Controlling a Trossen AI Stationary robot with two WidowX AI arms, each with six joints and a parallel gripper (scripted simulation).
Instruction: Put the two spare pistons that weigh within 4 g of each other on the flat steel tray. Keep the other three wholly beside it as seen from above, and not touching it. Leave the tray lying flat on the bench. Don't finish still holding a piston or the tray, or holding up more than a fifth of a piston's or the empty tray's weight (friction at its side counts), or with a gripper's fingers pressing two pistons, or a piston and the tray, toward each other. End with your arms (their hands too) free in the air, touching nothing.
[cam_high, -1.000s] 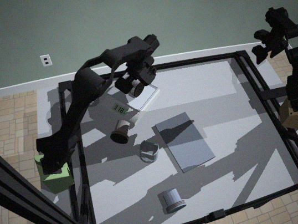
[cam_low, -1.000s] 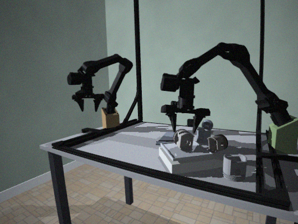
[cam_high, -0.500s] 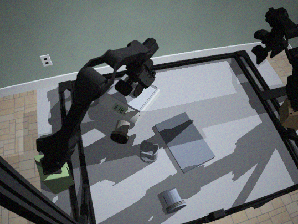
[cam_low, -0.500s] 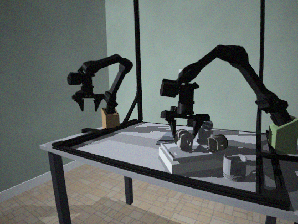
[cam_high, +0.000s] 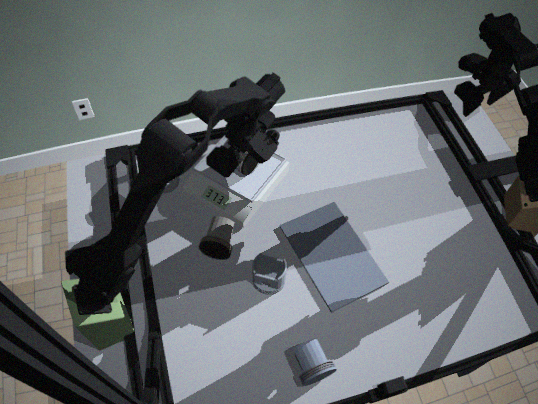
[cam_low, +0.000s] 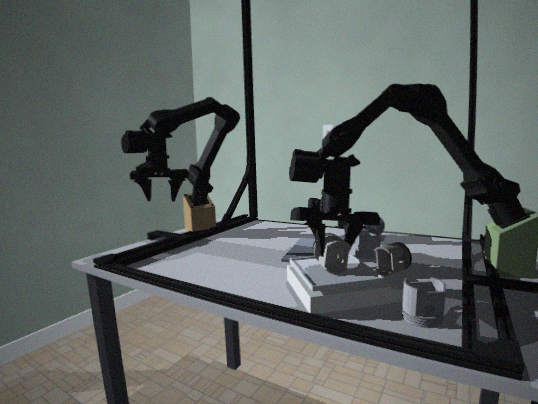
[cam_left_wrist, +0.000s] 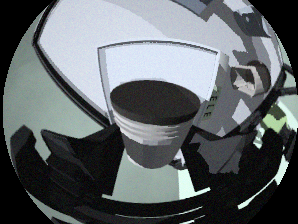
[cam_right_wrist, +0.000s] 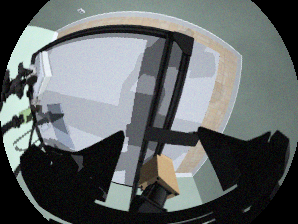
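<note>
Right now my left hand is 70 mm above the white scale and 10 mm short of it. From my left hand the other things lie so: flat steel tray (260 mm behind, 150 mm to the right, 110 mm below).
</note>
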